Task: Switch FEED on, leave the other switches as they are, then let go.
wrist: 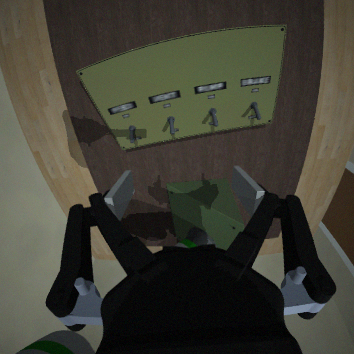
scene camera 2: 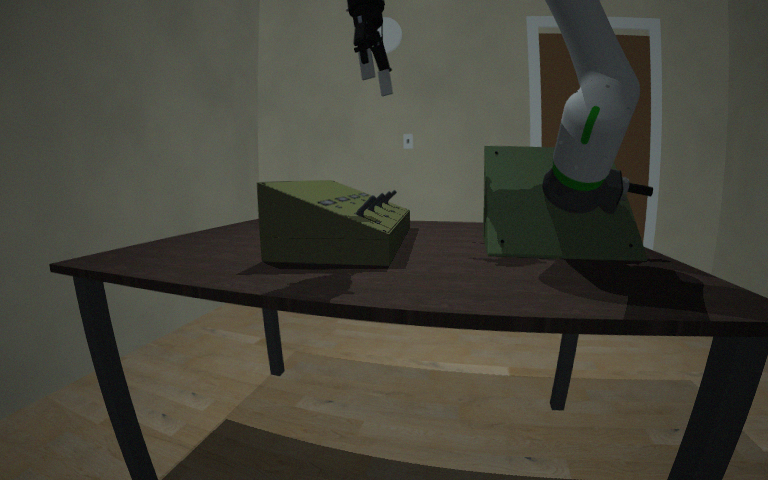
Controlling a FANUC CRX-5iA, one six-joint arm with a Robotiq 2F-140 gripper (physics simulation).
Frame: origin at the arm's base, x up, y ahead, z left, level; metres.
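Seen in the pictures: gripper, fingertip midpoint: (wrist: 182,178) (scene camera 2: 378,87); arm's base at its link origin: (wrist: 203,241) (scene camera 2: 572,189).
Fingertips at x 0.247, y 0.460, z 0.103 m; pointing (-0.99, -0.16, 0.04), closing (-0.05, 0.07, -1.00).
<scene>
Pixels of each thing's top centre, then the offset from my fingertips to it. "spot": a spot on its surface instead. Level surfaces: height alone.
- leftmost lever at its top centre: (scene camera 2: 366,195) (wrist: 129,137) dx -0.261, dy -0.035, dz +0.150 m
- label plate at a spot on its surface: (wrist: 122,107) spot: dx -0.275, dy +0.046, dz +0.167 m
- dark table at its surface level: dx -0.388 m
The sloped olive switch box (scene camera 2: 325,240) (wrist: 190,65) stands on the table. Its four dark levers sit in a row near the low edge. FEED is the leftmost lever (wrist: 132,134) in the wrist view, under a label plate (wrist: 122,107) too blurred to read. In the scene view the levers (scene camera 2: 376,203) overlap and all lean alike toward the low edge, the OFF side. My gripper (scene camera 2: 377,84) (wrist: 182,178) is open and empty, high above the box and apart from it. In the wrist view the lever row lies beyond the fingertips.
A green sloped block (scene camera 2: 518,203) (wrist: 200,200) stands on the dark table (scene camera 2: 441,283) (wrist: 165,162), to the right of the switch box in the scene view. The arm's grey link (scene camera 2: 589,124) shows in front of it. A door (scene camera 2: 634,113) is behind.
</scene>
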